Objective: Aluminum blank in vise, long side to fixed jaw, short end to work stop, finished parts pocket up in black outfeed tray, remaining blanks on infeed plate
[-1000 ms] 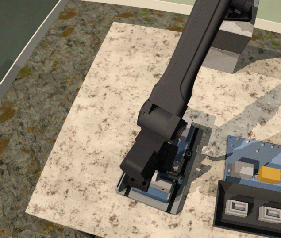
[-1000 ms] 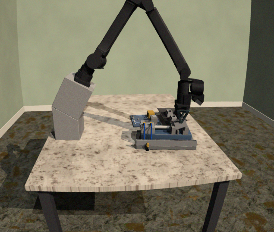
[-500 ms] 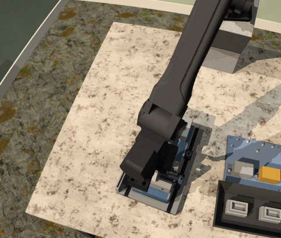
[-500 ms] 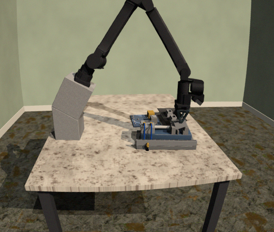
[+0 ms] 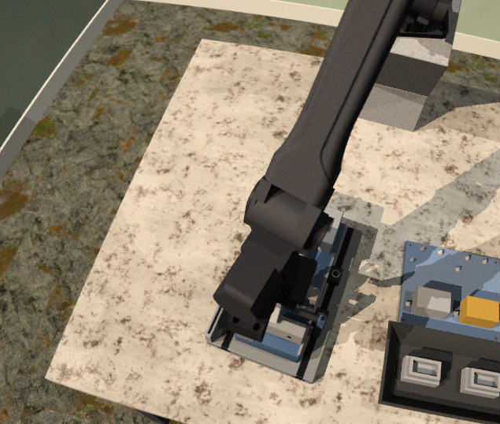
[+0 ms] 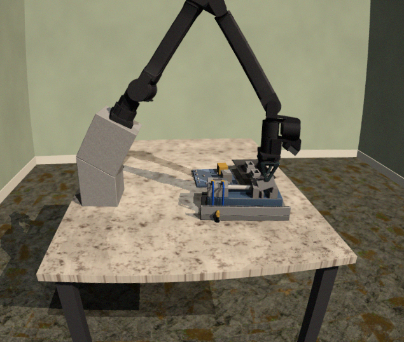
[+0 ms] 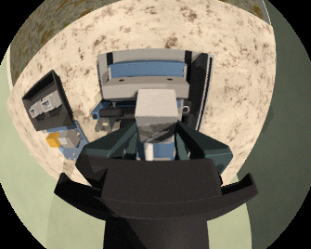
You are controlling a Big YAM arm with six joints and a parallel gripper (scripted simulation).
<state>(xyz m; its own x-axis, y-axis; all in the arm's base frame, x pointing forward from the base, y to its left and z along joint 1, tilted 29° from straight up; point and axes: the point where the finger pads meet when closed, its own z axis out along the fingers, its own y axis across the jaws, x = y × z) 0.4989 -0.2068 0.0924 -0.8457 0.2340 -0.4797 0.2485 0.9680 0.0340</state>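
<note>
The fixed jaw lies 5 cm below my hand, 3 cm ahead of it and 1 cm to the left of it. The rest, counted from my hand: hosed end block 16 cm behind, 6 cm to the left, 5 cm below; then infeed plate 33 cm to the left, 12 cm below, 8 cm behind; then dark rail 9 cm below, 9 cm behind, 6 cm to the right.
</note>
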